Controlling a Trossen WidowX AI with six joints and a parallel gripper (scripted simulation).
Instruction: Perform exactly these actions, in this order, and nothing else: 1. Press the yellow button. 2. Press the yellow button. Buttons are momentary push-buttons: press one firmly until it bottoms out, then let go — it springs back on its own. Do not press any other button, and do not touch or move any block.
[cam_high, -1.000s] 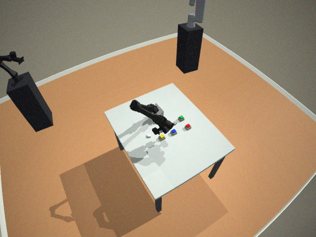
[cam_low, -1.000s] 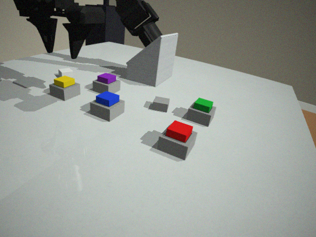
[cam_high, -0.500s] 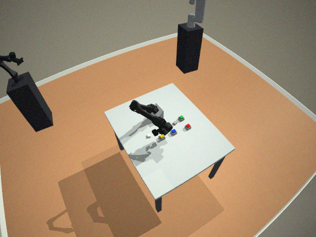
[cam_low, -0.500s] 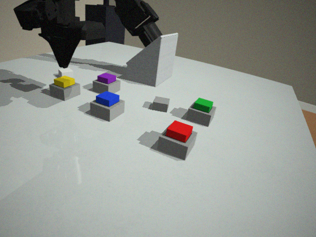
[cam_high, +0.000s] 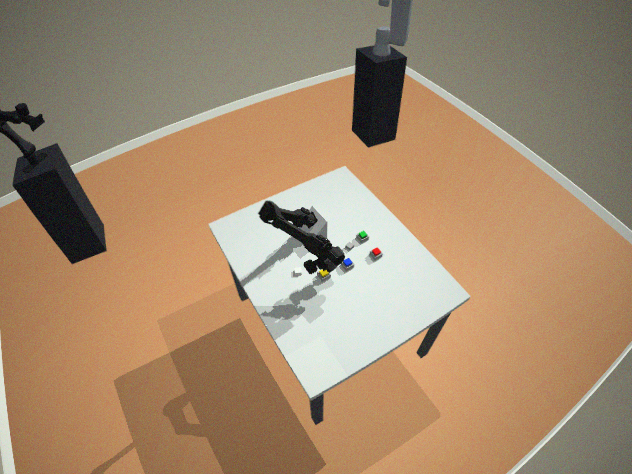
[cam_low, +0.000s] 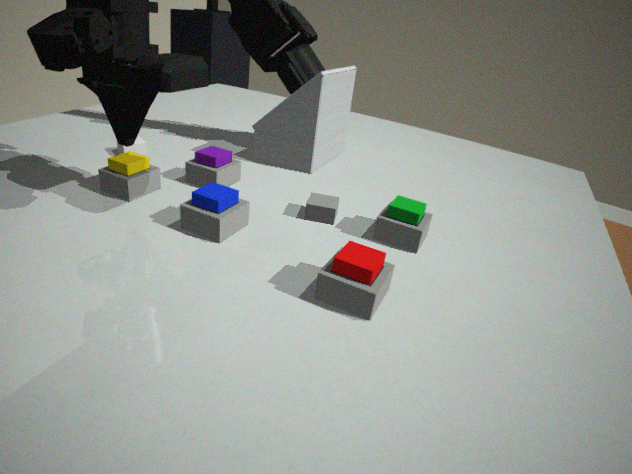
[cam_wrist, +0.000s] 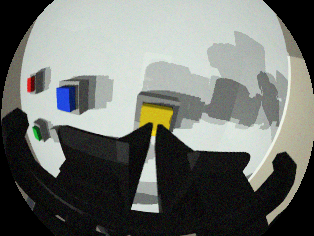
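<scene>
Now: the yellow button 2 cm below my gripper tip. Round my gripper tip: purple button 9 cm behind, 5 cm to the left, 2 cm below; blue button 13 cm to the left, 2 cm below, 1 cm behind; small grey block 19 cm to the left, 10 cm behind, 4 cm below.
</scene>
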